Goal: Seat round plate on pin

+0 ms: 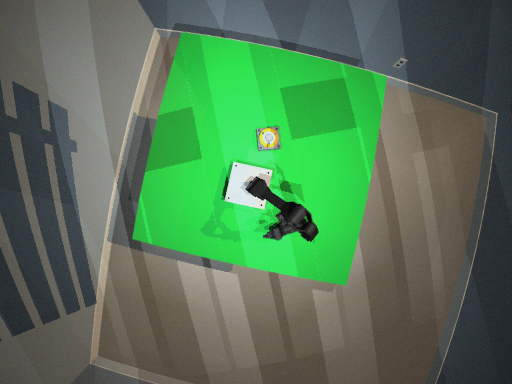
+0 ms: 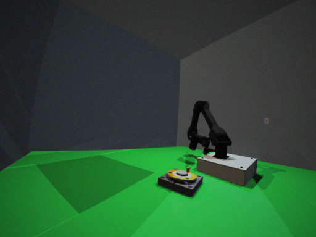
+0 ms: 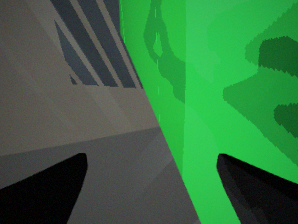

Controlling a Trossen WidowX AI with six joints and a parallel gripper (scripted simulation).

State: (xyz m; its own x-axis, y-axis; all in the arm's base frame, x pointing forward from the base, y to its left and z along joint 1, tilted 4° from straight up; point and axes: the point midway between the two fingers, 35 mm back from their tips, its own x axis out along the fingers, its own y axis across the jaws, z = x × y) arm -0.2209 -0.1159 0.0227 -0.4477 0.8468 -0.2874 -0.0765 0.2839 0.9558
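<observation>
My gripper tip is 520 mm short of the dark square base, 50 mm to the right of it and 70 mm above it.
</observation>
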